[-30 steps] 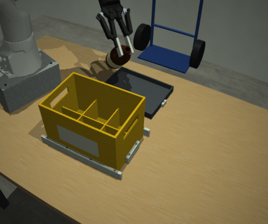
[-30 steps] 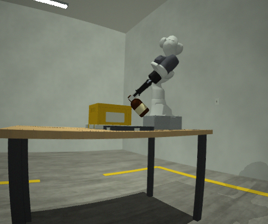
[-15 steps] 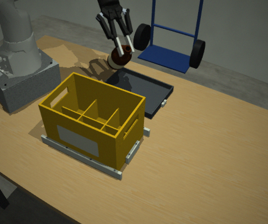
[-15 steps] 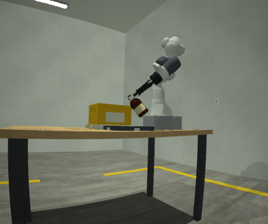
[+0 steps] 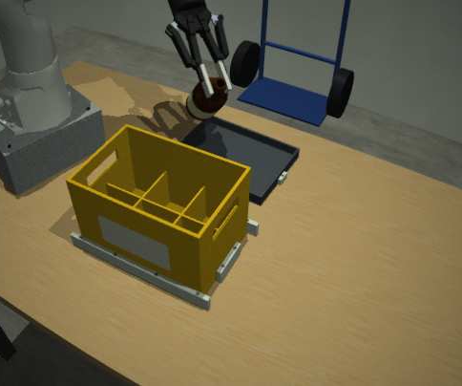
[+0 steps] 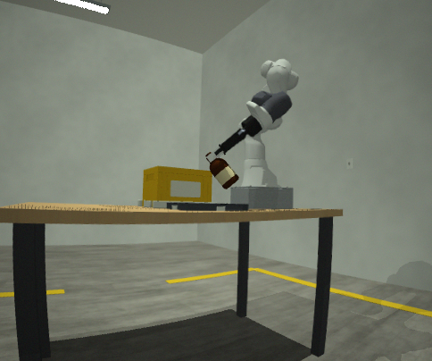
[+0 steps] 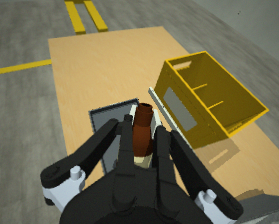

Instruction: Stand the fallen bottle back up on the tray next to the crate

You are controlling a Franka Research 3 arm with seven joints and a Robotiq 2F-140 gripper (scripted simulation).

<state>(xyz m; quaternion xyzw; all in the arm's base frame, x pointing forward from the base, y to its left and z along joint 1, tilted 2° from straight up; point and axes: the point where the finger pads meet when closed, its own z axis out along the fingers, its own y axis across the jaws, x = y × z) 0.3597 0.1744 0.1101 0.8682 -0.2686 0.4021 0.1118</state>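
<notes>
My gripper is now 5 cm above the bottle, 2 cm past it and 1 cm to the right of it. The rest, counted from my hand: yellow crate: 26 cm to the right, 13 cm below, 4 cm ahead; then tray: 20 cm below, 4 cm ahead, 1 cm to the left.
</notes>
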